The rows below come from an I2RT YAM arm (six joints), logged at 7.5 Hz.
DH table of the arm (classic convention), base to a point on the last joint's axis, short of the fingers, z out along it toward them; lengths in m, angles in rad. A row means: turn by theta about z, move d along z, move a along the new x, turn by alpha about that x. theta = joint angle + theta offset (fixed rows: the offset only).
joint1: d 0.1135  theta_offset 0  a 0.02  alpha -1.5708
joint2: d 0  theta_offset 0  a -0.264  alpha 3.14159
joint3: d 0  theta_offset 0.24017  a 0.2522  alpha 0
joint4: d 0  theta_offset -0.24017  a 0.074  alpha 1.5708
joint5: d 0  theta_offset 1.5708  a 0  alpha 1.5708
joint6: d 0.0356  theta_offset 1.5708  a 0  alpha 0
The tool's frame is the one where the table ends.
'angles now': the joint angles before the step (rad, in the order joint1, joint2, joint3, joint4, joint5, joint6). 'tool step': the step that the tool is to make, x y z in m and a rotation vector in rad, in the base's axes. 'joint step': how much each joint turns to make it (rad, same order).
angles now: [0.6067 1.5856 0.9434 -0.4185 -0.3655 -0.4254]
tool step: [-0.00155 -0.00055 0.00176 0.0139 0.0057 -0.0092]
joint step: [0.0005 -0.0109 -0.0060 0.0044 -0.0080 0.0168]
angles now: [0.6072 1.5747 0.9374 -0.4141 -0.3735 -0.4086]
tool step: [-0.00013 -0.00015 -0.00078 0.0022 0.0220 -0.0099]
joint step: [-0.0010 0.0038 0.0025 -0.0097 -0.0081 0.0159]
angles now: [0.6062 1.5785 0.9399 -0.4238 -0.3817 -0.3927]
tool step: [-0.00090 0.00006 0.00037 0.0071 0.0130 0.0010]
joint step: [0.0006 -0.0016 0.0003 -0.0061 -0.0118 0.0065]
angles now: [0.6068 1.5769 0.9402 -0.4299 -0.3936 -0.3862]
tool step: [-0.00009 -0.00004 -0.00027 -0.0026 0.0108 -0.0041]
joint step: [-0.0001 0.0023 0.0029 -0.0087 -0.0016 0.0059]
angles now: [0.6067 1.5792 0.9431 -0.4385 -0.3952 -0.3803]
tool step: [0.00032 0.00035 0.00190 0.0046 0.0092 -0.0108]
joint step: [0.0000 -0.0013 0.0065 -0.0070 -0.0028 0.0150]
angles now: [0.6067 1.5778 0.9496 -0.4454 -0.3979 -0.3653]
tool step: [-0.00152 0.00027 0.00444 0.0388 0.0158 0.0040]
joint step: [-0.0005 -0.0136 -0.0003 0.0028 -0.0379 0.0174]
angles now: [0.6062 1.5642 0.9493 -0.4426 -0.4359 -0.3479]
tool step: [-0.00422 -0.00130 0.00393 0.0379 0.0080 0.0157]
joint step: [0.0003 -0.0246 -0.0135 0.0061 -0.0386 0.0050]
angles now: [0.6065 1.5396 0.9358 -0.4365 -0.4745 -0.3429]
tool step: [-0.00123 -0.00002 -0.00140 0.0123 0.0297 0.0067]
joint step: [-0.0006 0.0032 -0.0014 -0.0089 -0.0270 0.0082]
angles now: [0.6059 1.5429 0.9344 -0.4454 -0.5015 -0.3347]
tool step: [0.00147 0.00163 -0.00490 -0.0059 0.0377 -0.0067]
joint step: [0.0005 0.0234 0.0071 -0.0100 -0.0111 0.0164]
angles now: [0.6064 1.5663 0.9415 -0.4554 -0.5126 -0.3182]
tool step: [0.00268 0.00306 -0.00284 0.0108 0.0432 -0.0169]
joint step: [0.0011 0.0236 0.0125 -0.0001 -0.0213 0.0364]
